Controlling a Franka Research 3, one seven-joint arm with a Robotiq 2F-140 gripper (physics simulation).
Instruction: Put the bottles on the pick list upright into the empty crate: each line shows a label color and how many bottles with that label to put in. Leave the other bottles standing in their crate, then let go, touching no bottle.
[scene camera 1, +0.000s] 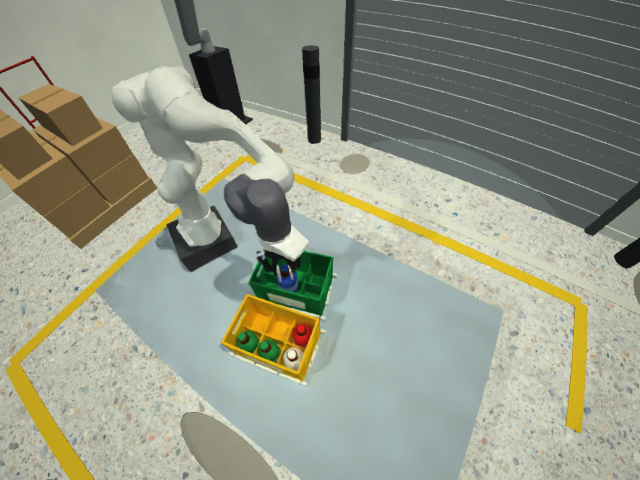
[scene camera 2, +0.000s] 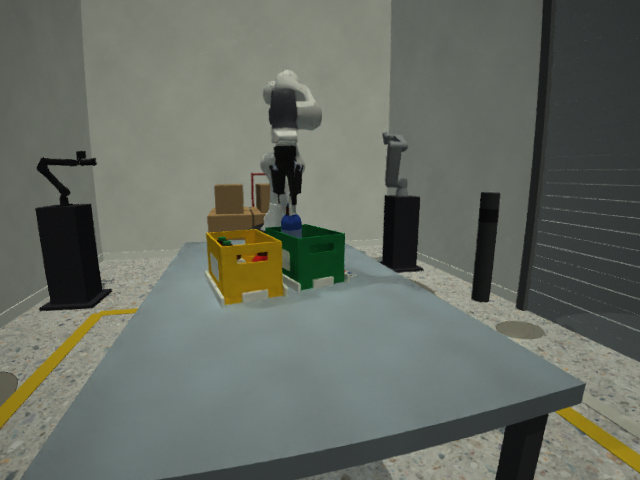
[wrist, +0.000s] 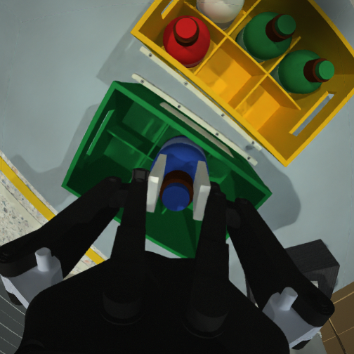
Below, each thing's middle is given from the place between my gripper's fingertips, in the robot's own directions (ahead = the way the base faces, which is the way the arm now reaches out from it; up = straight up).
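Red bottle (wrist: 186, 38): 13 cm ahead of my hand, 10 cm to the right of it, 15 cm below it. Blue bottle (wrist: 182, 154): my hand 2 cm past it, 1 cm to the right of it, 4 cm above it.
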